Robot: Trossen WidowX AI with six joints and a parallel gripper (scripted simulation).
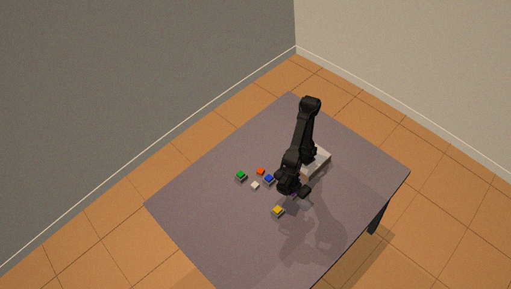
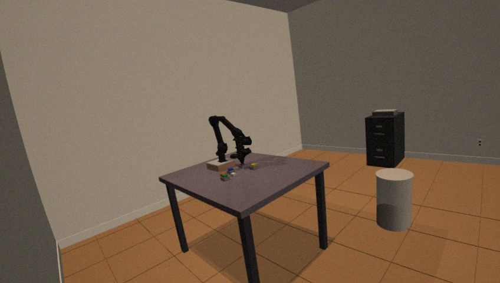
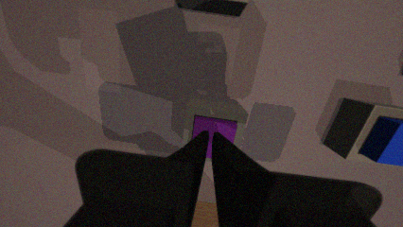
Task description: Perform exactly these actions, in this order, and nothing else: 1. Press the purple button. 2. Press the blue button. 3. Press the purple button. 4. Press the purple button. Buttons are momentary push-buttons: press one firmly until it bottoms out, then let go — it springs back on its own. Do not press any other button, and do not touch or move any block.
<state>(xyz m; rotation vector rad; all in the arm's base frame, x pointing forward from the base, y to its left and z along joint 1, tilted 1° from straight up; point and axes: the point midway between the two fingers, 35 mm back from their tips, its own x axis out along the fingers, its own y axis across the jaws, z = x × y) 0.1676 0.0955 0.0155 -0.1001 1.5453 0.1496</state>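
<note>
The purple button is 10 mm below my gripper tip. The rest, counted from my gripper tip: white block 160 mm to the right, 110 mm ahead, 20 mm below; then blue button 140 mm to the right, 40 mm ahead; then yellow button 110 mm ahead, 30 mm to the left.
</note>
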